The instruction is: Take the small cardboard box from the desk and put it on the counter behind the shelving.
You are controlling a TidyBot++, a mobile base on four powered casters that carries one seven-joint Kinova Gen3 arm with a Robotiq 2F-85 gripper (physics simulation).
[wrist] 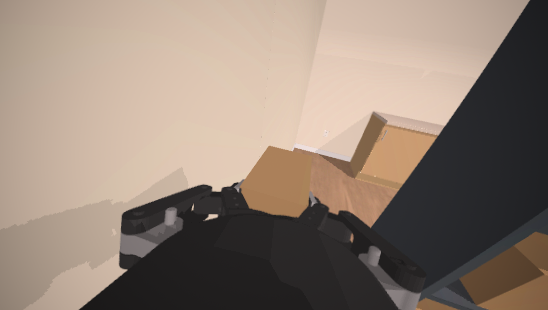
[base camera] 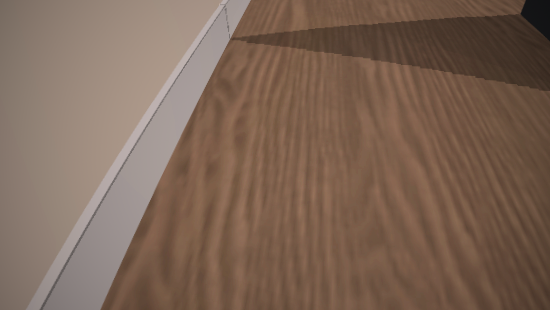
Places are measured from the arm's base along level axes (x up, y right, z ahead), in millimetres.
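Pixels of known places: gripper, between the fingertips: (wrist: pixel 275 193).
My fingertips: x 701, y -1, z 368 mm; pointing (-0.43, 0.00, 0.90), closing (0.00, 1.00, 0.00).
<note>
Behind a point stands the place of what it marks.
The small cardboard box (wrist: pixel 278 180) @[x 728, y -1, z 358 mm] is held between the fingertips of my gripper (wrist: pixel 275 193) @[x 701, y -1, z 368 mm] in the wrist view, near the middle. My gripper is shut on it, with a finger at each side of the box. The counter (wrist: pixel 400 155) @[x 138, y 1483, z 1992 mm], with wooden doors, a wooden side and a light top, stands farther off, right of the box in the wrist view. The dark shelving (wrist: pixel 450 150) @[x 635, y 728, z 882 mm] fills the right side of that view and hides part of the counter. A dark corner of the shelving (base camera: pixel 540 17) @[x -366, y 730, z 896 mm] shows at the top right of the base view. The desk does not show.
A wall (base camera: pixel 75 75) @[x -191, y -203, z 408 mm] (wrist: pixel 150 90) @[x 774, y -196, z 443 mm] with a white baseboard (base camera: pixel 145 155) @[x -338, y -183, z 442 mm] runs along the left. The shelving rises on the right, with larger cardboard boxes (wrist: pixel 500 275) @[x 295, y 893, z 569 mm] on it at the lower right of the wrist view. Wooden floor (base camera: pixel 325 175) @[x -397, y 63, z 432 mm] (wrist: pixel 350 195) @[x -396, y 966, z 1711 mm] lies between wall and shelving.
</note>
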